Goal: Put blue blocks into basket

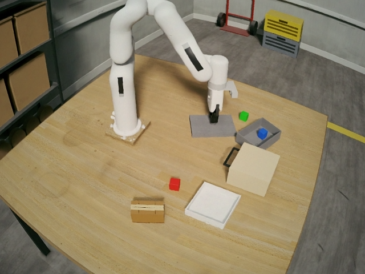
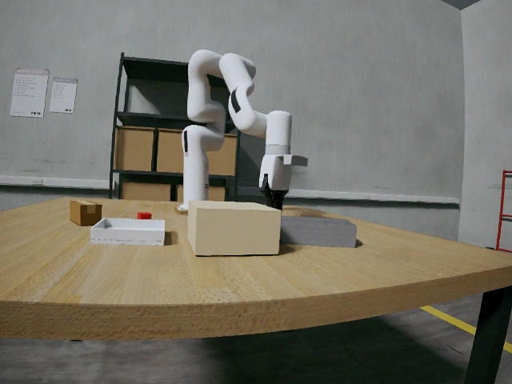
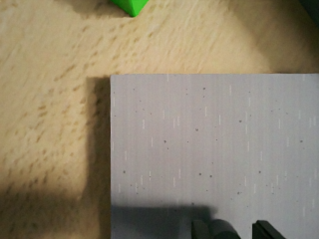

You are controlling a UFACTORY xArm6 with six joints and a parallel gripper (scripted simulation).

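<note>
The grey lid is 50 mm below my hand. Also, from my hand: red block (370 mm to the right, 50 mm ahead, 40 mm below); metal box (210 mm ahead, 40 mm to the left, 30 mm below); light wooden cabinet (260 mm ahead, 180 mm to the right, 20 mm below).
</note>
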